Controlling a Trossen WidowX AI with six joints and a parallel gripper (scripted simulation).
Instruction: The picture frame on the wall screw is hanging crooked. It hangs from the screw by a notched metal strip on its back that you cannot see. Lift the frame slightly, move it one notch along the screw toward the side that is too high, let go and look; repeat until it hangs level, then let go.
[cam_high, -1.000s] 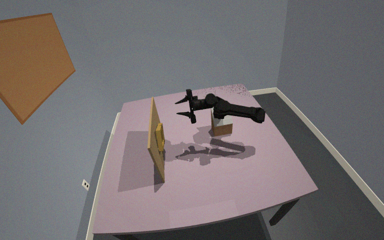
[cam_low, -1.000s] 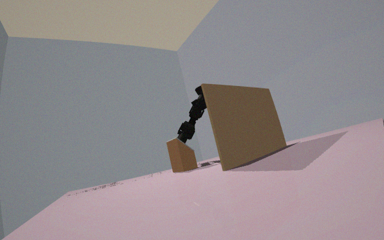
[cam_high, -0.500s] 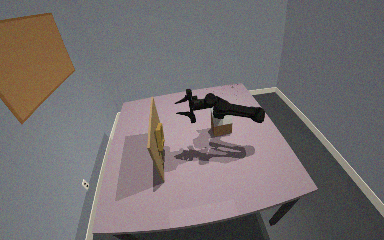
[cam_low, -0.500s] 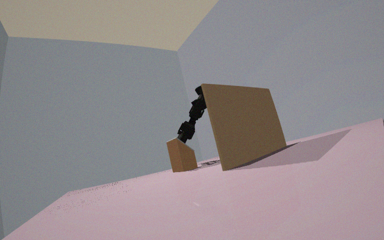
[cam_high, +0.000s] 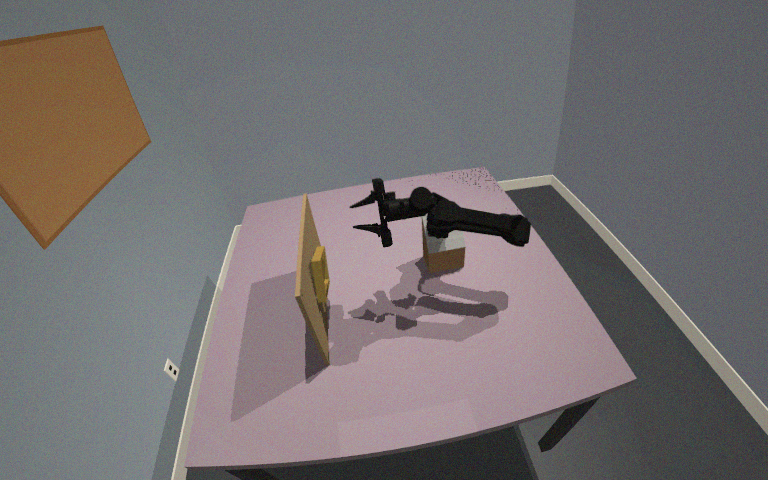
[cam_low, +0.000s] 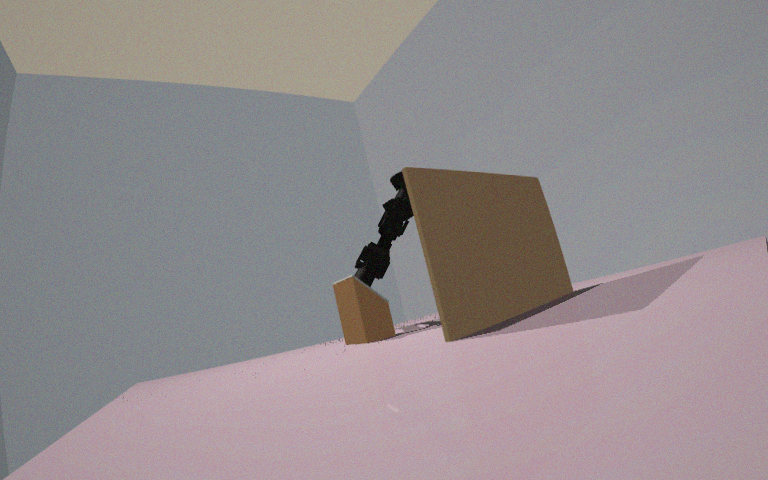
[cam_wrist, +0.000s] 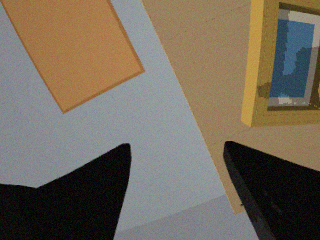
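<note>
Right now my gripper tip is 17 cm above the picture frame, 13 cm short of it and 4 cm to the right of it. Round my gripper tip: brown wall panel: 18 cm below, 14 cm ahead, 3 cm to the left.
</note>
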